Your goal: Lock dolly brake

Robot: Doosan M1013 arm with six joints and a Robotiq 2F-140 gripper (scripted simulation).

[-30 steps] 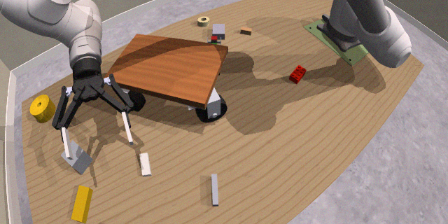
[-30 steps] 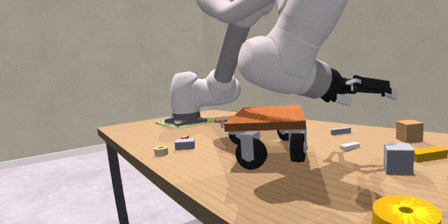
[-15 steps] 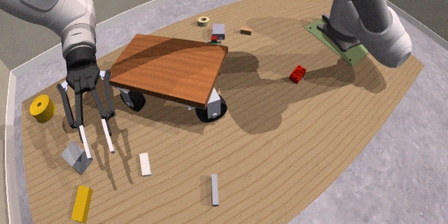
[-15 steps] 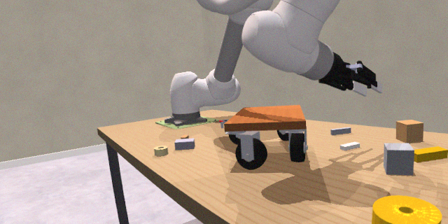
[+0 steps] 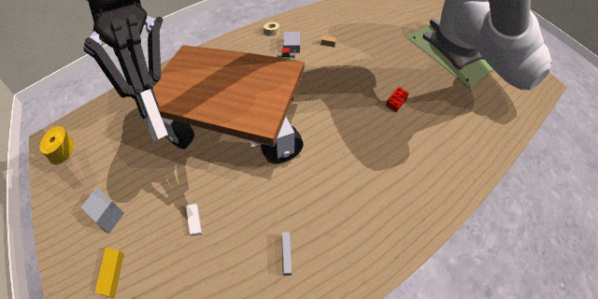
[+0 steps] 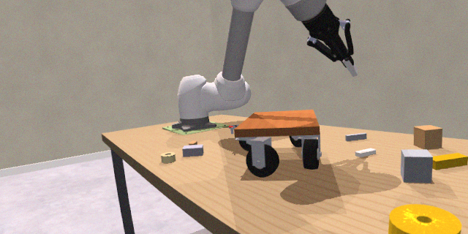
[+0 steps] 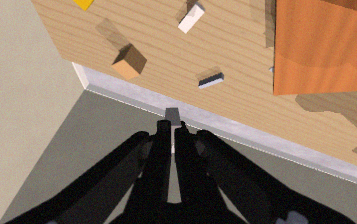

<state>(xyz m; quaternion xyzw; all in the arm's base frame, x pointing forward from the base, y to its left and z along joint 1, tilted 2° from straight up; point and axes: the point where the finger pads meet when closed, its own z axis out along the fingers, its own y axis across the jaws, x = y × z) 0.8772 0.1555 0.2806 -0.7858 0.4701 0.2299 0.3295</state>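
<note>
Now: hand 300 mm past the brake pedal, 220 mm to the left of it and 180 mm above it. Round my hand: grey cube: 230 mm below, 210 mm ahead, 40 mm to the right; grey bar: 250 mm below, 170 mm to the left, 120 mm behind; white bar: 260 mm below, 40 mm to the left, 20 mm ahead.
</note>
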